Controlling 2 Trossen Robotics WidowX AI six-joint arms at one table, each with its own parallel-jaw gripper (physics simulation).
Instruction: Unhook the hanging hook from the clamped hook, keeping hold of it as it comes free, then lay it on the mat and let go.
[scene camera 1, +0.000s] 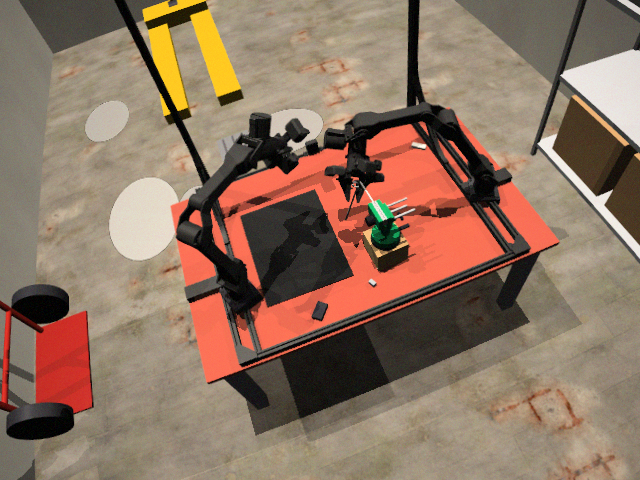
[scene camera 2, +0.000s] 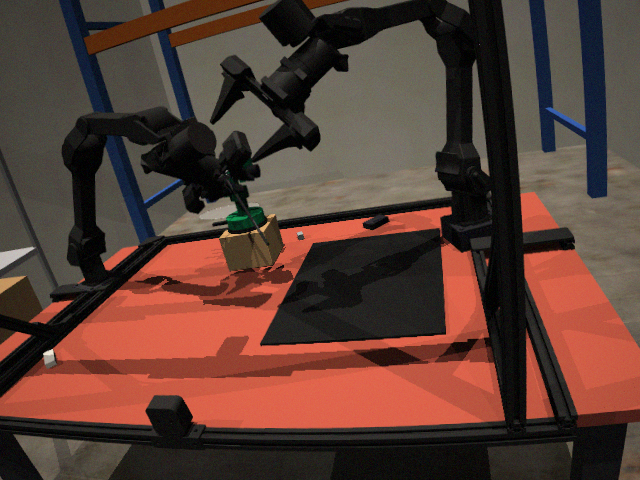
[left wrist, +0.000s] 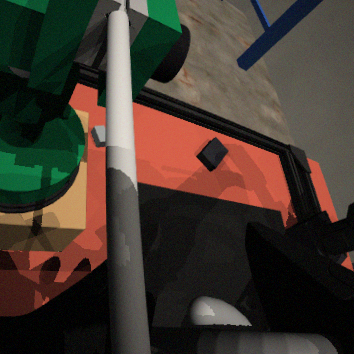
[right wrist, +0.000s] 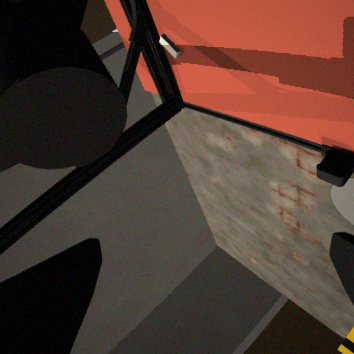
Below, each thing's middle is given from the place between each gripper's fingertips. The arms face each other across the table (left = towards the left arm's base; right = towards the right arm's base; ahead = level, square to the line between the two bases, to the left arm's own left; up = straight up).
Labels:
I see the hanging hook (left wrist: 157, 332) 3 cm behind my left hand, 1 cm to the left of it and 4 cm below it. Round my left hand: black mat (scene camera 2: 387, 286) 9 cm behind, 21 cm to the right, 20 cm below; wooden block (scene camera 2: 247, 250) 9 cm ahead, 6 cm to the left, 16 cm below.
My right hand is 180 mm short of the hanging hook, 80 mm to the right of it and 160 mm above it. From my right hand the other things lie so: black mat: 130 mm ahead, 140 mm to the right, 320 mm below; wooden block: 300 mm ahead, 130 mm to the left, 280 mm below.

